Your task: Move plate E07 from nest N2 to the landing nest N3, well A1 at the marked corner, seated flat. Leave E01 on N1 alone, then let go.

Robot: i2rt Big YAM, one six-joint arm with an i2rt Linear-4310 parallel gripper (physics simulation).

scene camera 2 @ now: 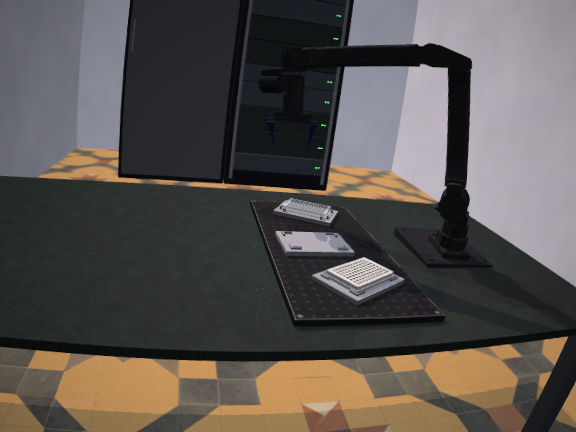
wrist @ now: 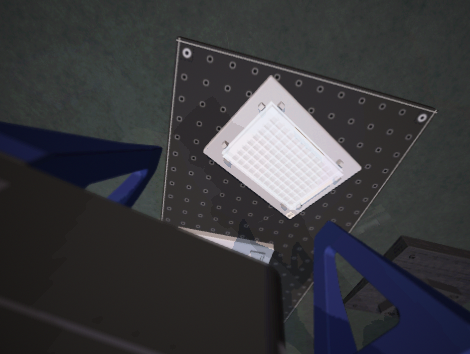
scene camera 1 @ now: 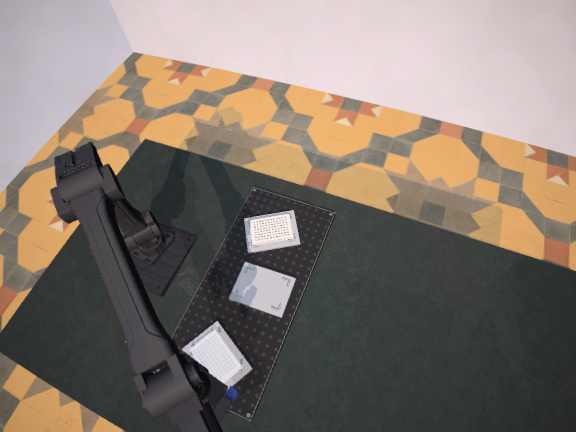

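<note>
A translucent white plate with square wells (scene camera 1: 218,356) (scene camera 2: 306,207) (wrist: 285,157) sits between the corner brackets of one end nest (scene camera 1: 244,366) (wrist: 270,90). A cream plate with round wells (scene camera 1: 272,230) (scene camera 2: 361,272) sits on the nest at the other end. Between them is an empty pale nest (scene camera 1: 270,292) (scene camera 2: 315,243) (wrist: 245,246) with corner brackets. No plate or nest name is legible, so I cannot tell which plate is E07. My gripper (scene camera 2: 290,146) (wrist: 243,195) is open and empty, high above the board by the translucent plate. The arm mostly hides it in scene camera 1.
The nests stand on a black perforated board (scene camera 1: 312,240) (scene camera 2: 320,312) (wrist: 200,67) on a dark green table (scene camera 1: 425,320) (scene camera 2: 150,270). The arm's base plate (scene camera 1: 172,270) (scene camera 2: 415,245) is beside the board. A dark cabinet (scene camera 2: 180,90) stands behind the table.
</note>
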